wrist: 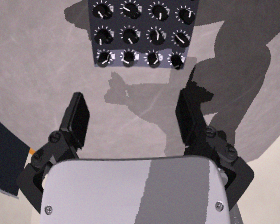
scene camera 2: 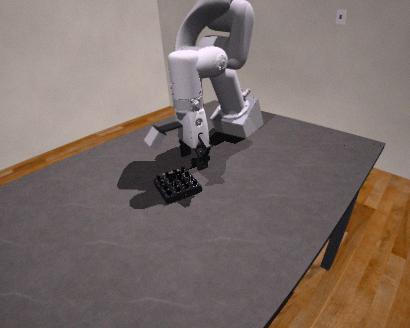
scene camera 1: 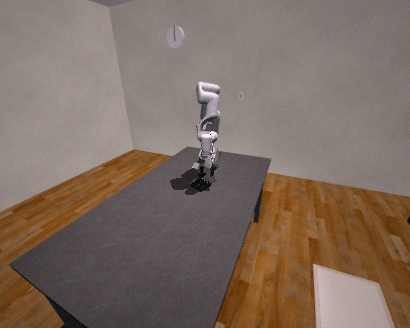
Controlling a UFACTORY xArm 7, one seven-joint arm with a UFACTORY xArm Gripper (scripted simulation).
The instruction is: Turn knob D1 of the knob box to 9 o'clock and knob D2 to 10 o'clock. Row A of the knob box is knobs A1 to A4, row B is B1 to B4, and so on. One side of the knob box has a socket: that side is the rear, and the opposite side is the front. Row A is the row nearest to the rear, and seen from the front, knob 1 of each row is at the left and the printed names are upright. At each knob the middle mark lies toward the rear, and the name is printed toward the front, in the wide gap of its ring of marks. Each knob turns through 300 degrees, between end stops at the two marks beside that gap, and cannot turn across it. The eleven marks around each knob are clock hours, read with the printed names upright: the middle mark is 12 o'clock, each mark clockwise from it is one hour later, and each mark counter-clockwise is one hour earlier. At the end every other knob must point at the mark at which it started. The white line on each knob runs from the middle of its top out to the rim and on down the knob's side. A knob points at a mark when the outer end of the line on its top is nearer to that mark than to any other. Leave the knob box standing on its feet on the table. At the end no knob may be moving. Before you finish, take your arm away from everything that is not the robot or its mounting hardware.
Path:
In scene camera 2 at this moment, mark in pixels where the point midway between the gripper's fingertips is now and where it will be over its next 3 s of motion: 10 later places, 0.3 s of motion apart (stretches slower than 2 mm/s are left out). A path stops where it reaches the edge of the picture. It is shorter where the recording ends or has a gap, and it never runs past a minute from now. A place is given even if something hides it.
My gripper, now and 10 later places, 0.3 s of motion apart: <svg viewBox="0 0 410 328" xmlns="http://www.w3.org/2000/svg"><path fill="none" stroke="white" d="M194 161L192 160L188 157L186 155L184 154L182 152L180 152L181 154L181 154L181 155L181 158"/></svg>

